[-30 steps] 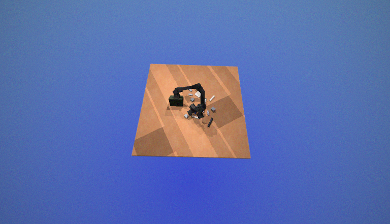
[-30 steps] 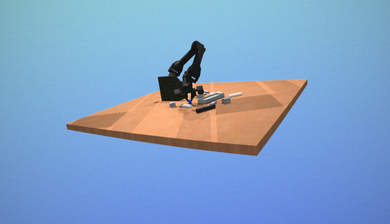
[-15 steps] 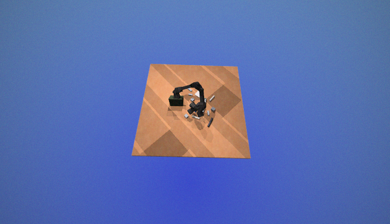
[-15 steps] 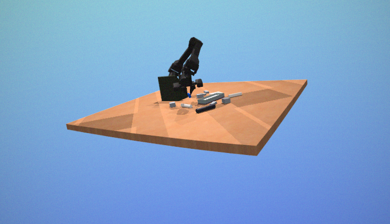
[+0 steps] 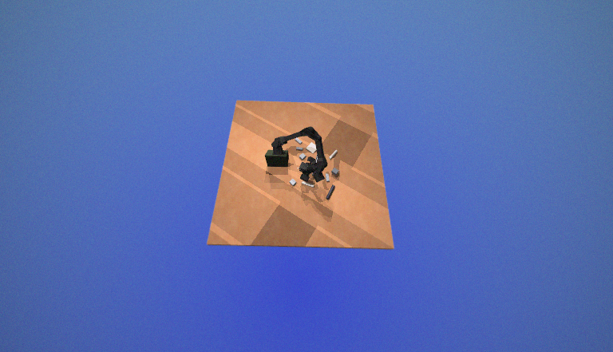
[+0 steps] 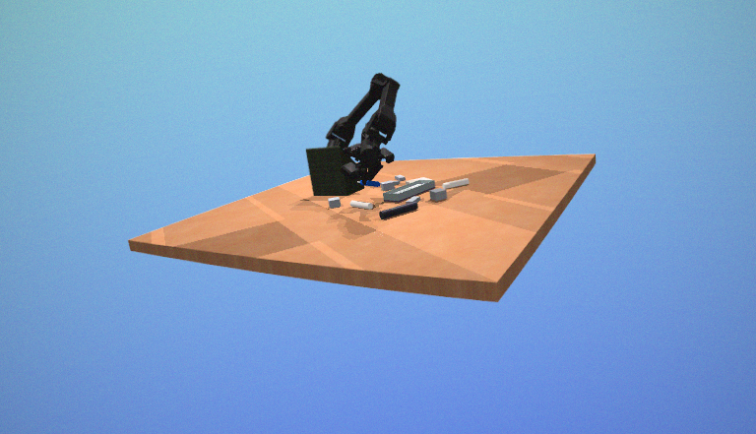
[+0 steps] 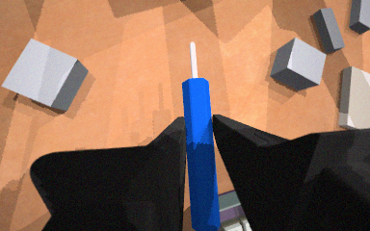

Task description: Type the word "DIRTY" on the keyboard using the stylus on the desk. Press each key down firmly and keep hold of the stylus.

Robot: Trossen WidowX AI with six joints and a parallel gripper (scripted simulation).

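Right now the stylus is 1 cm behind my gripper tip. The rest, counted from my gripper tip: black bar: 23 cm ahead, 14 cm to the right, 4 cm below; then stylus tip: 5 cm behind, 1 cm to the left; then grey block: 10 cm to the right, 7 cm behind, 4 cm below.
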